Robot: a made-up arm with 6 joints.
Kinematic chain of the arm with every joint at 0, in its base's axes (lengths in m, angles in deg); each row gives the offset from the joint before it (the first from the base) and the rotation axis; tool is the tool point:
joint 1: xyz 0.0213 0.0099 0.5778 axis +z
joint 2: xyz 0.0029 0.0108 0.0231 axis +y
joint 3: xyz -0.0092 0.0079 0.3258 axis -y
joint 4: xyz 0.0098 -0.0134 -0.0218 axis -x
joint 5: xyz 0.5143 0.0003 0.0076 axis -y
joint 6: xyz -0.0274 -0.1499 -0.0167 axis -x
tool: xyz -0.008 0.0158 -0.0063
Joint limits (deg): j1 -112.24..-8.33 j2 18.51..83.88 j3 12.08..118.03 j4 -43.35..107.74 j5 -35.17..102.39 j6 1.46..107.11
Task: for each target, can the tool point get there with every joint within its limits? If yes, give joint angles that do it. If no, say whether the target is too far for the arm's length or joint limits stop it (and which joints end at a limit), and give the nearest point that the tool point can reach.
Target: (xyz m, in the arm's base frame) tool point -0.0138 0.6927 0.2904
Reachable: no: joint limits stop it (at a limit: joint 1, joint 2, joint 3, joint 4) | nearest point 0.3520 -0.1123 0.1177 | short by 0.901 m
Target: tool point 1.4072 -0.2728 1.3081
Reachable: no: too far | nearest point 0.8135 -0.1990 1.0080 | short by 0.669 m
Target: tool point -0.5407 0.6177 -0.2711
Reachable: no: too far | nearest point -0.2057 -0.2823 0.0796 | short by 1.022 m
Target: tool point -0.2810 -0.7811 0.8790
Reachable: yes | joints -102.33 68.65 94.51 -16.23 74.03 61.43
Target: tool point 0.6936 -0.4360 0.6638
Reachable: yes | joints -24.18 66.08 55.85 27.65 26.40 20.00
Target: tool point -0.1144 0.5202 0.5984
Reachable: no: joint limits stop it (at a limit: joint 2, joint 3, joint 4, joint 5, joint 6) | nearest point -0.0105 0.1294 1.3626 | short by 0.865 m
